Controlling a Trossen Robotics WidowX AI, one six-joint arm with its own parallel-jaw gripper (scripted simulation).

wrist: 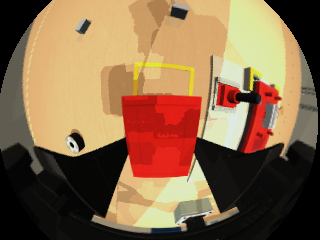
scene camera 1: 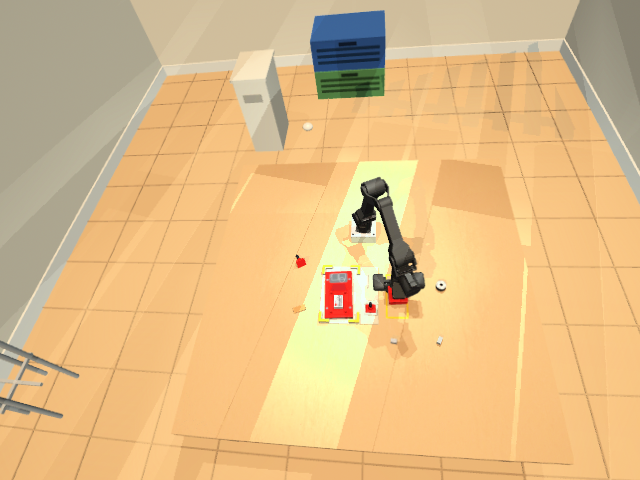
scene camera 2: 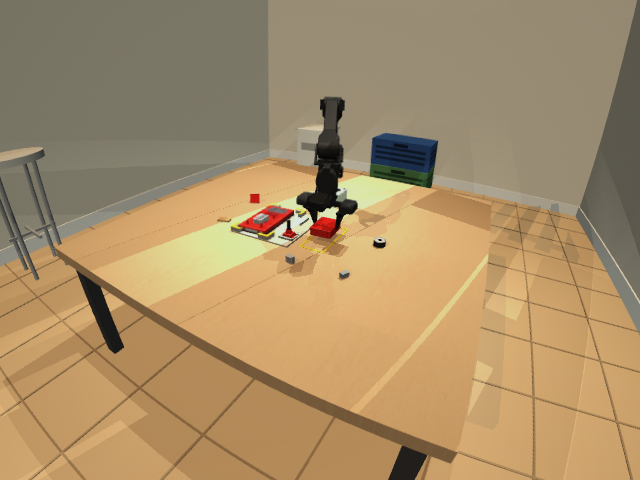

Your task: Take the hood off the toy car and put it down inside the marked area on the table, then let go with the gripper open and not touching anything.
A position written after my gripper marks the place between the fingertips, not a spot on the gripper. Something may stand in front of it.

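Note:
My gripper point(scene camera 2: 325, 227), visible also in the wrist view point(wrist: 161, 140), is holding a red hood point(wrist: 161, 130).

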